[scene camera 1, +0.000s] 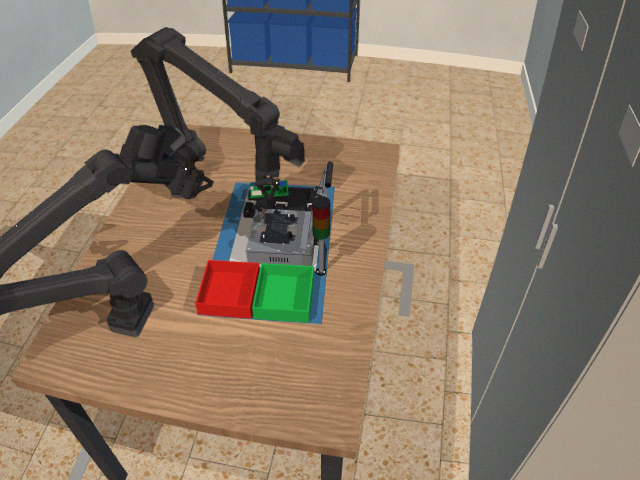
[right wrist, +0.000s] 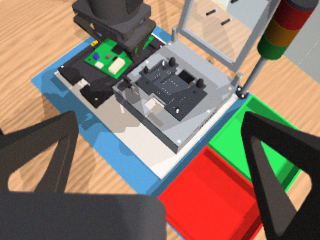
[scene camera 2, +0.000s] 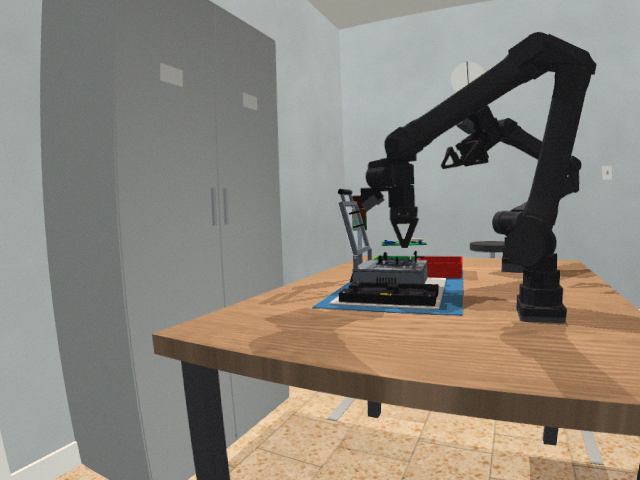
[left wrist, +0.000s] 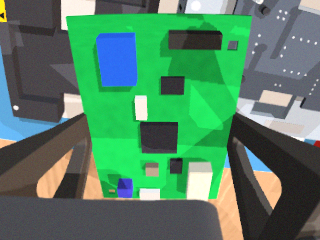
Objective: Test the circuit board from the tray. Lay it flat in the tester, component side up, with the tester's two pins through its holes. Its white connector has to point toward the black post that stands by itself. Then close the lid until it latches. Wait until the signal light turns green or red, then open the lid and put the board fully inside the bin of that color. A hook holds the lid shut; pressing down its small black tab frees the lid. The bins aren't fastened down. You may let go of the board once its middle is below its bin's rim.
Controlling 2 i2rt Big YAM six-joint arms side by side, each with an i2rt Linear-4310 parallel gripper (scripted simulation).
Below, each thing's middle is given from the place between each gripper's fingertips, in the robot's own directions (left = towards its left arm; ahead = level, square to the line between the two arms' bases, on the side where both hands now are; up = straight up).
The clear lid (scene camera 2: 351, 215) is 160 mm ahead of my left hand (scene camera 2: 404, 246), 90 mm to the right of it and 50 mm above it. Round my left hand: green bin (scene camera 1: 287, 290) 290 mm to the right, 110 mm below, 90 mm ahead; then green circuit board (left wrist: 159, 91) right at my left hand; then red bin (scene camera 1: 225, 283) 300 mm to the right, 110 mm below, 60 mm behind.
Now: the green circuit board 220 mm to the left of my right hand, 210 mm below it and 120 mm ahead of it. The rest, counted from my right hand: green bin (330 mm below, 210 mm ahead, 80 mm to the right); then red bin (330 mm below, 80 mm to the right, 60 mm ahead); then clear lid (280 mm ahead, 160 mm below, 130 mm to the left).
